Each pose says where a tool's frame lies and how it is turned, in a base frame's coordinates. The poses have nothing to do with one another.
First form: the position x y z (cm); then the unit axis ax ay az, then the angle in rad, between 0 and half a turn.
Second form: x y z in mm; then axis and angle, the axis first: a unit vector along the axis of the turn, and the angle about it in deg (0 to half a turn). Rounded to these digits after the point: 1 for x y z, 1 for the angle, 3 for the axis.
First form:
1: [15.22, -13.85, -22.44, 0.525, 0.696, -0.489, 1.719]
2: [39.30, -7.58, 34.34, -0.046, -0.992, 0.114, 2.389]
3: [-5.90, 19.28, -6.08, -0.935, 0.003, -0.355, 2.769]
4: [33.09, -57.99, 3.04, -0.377, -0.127, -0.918, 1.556]
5: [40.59, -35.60, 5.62, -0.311, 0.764, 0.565, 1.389]
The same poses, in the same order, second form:
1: [152.2, -138.5, -224.4, 0.525, 0.696, -0.489, 98.5]
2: [393.0, -75.8, 343.4, -0.046, -0.992, 0.114, 136.9]
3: [-59.0, 192.8, -60.8, -0.935, 0.003, -0.355, 158.7]
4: [330.9, -579.9, 30.4, -0.377, -0.127, -0.918, 89.2]
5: [405.9, -356.0, 56.2, -0.311, 0.764, 0.565, 79.6]
